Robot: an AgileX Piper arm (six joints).
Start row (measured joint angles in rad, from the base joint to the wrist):
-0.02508 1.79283 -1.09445 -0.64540 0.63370 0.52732
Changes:
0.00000 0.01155 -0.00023 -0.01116 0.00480 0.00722
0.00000 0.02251 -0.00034 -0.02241 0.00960 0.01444
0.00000 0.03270 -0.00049 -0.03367 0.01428 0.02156
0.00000 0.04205 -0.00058 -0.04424 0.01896 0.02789
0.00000 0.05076 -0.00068 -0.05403 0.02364 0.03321
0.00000 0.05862 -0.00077 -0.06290 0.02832 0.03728
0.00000 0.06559 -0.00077 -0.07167 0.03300 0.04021
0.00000 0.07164 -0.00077 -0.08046 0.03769 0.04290
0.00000 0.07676 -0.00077 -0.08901 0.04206 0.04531
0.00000 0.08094 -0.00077 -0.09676 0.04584 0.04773
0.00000 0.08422 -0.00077 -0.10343 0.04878 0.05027
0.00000 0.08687 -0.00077 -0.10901 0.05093 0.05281
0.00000 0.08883 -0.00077 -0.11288 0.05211 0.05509
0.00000 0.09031 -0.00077 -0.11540 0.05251 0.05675
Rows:
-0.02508 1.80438 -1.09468 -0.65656 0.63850 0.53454
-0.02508 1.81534 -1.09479 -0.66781 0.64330 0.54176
-0.02508 1.82553 -1.09494 -0.67907 0.64798 0.54888
-0.02508 1.83488 -1.09503 -0.68964 0.65266 0.55521
-0.02508 1.84359 -1.09513 -0.69943 0.65734 0.56053
-0.02508 1.85145 -1.09522 -0.70830 0.66202 0.56460
-0.02508 1.85842 -1.09522 -0.71707 0.66670 0.56753
-0.02508 1.86447 -1.09522 -0.72586 0.67139 0.57022
-0.02508 1.86959 -1.09522 -0.73441 0.67576 0.57263
-0.02508 1.87377 -1.09522 -0.74216 0.67954 0.57505
-0.02508 1.87705 -1.09522 -0.74883 0.68248 0.57759
-0.02508 1.87970 -1.09522 -0.75441 0.68463 0.58013
-0.02508 1.88166 -1.09522 -0.75828 0.68581 0.58241
-0.02508 1.88314 -1.09522 -0.76080 0.68621 0.58407

